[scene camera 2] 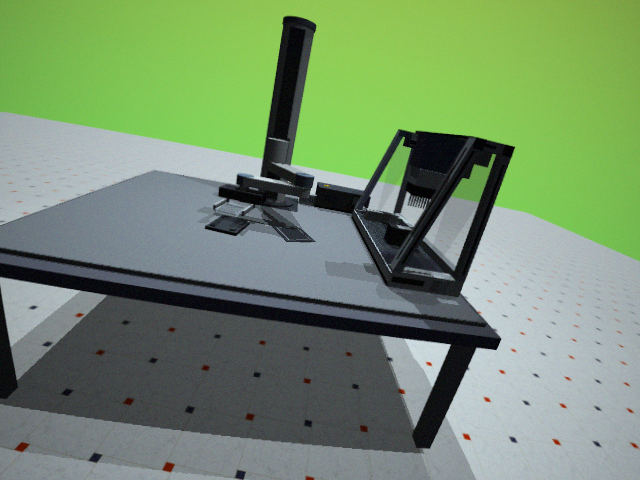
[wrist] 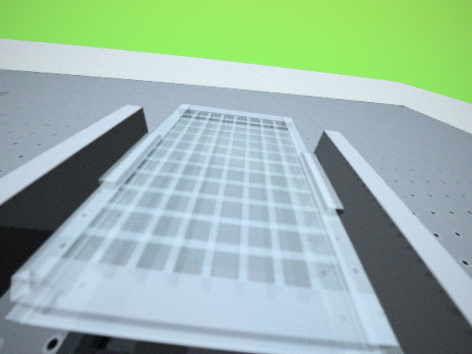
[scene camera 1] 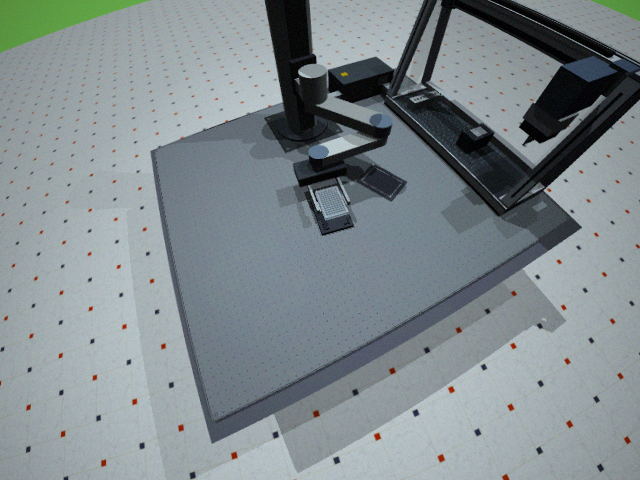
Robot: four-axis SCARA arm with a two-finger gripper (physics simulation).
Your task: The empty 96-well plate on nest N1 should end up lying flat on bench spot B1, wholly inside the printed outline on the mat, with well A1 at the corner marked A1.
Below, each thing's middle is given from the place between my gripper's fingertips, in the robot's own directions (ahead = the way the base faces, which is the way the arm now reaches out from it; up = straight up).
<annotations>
My hand is 3 cm past the clear well plate (scene camera 1: 330, 200). The rest, counted from my hand: instrument head (scene camera 1: 538, 124): 17 cm ahead, 64 cm to the left, 26 cm above; then dark mat (scene camera 1: 375, 178): 7 cm behind, 26 cm to the left, 7 cm below.
</annotations>
